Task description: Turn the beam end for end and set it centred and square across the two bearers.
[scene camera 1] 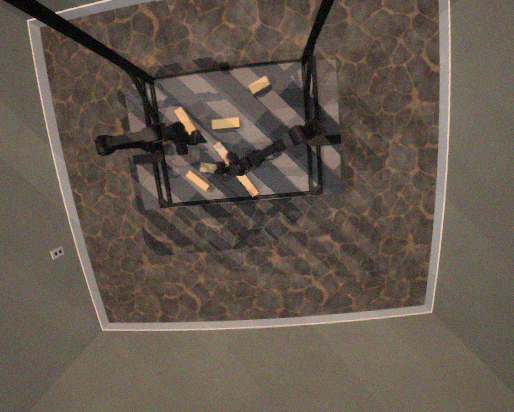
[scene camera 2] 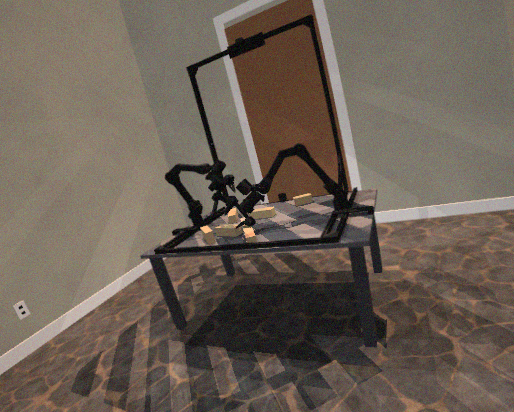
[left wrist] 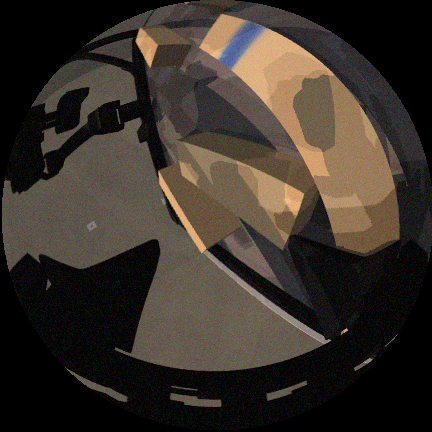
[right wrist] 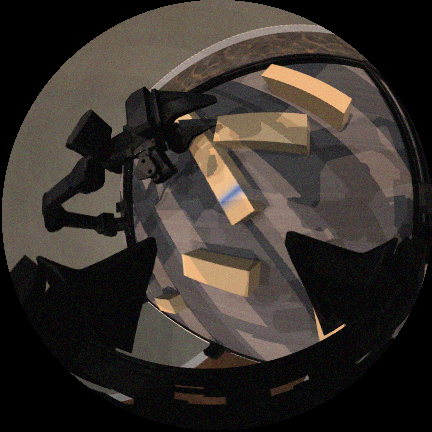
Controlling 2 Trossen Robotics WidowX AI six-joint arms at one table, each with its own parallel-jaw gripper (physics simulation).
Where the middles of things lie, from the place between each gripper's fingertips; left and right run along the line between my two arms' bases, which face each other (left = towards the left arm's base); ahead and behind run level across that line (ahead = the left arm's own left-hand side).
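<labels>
Relative to the beam (left wrist: 340,147), my right hand is 140 mm above it, 160 mm short of it and 150 mm to the right of it.
The beam is 60 mm below my left hand, 80 mm to the left of it and 10 mm behind it. By its middle, the beam is nearer to my left hand than to my right hand.
</labels>
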